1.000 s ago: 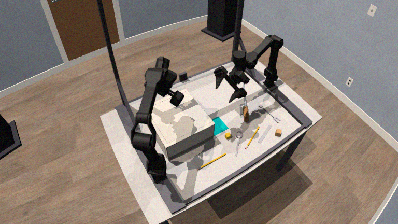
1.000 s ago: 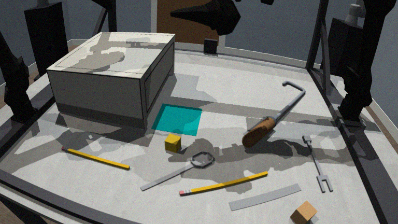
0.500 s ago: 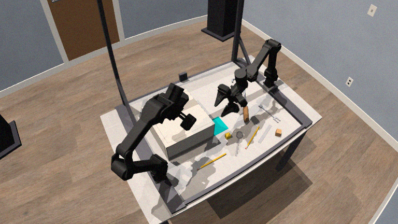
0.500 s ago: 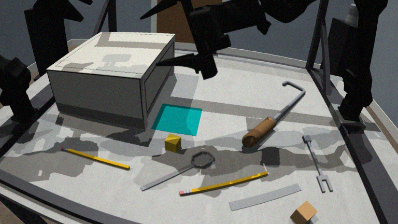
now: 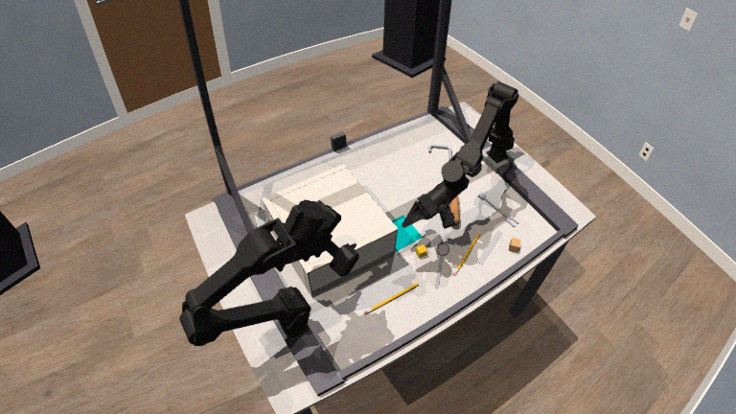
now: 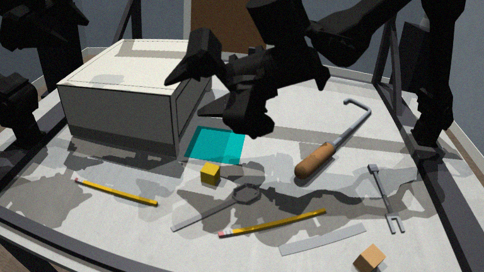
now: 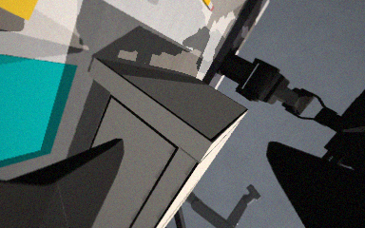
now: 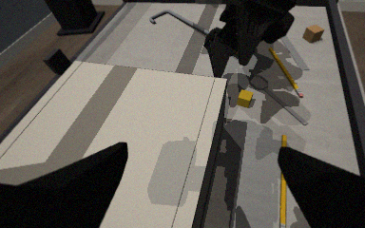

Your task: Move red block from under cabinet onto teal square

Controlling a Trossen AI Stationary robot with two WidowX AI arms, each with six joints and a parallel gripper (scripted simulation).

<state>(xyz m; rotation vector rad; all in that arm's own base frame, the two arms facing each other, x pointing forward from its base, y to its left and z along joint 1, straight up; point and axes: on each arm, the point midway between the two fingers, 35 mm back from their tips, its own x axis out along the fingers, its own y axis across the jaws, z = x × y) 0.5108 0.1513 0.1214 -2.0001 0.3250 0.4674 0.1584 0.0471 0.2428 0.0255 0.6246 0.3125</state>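
My left gripper is now 60 mm past the teal square, 30 mm to the right of it and 140 mm above it. Also, from my left hand: yellow cube: 40 mm ahead, 10 mm to the left, 130 mm below; then red block: 150 mm behind, 140 mm to the right, 130 mm below; then grey paddle tool: 90 mm ahead, 50 mm to the left, 140 mm below.
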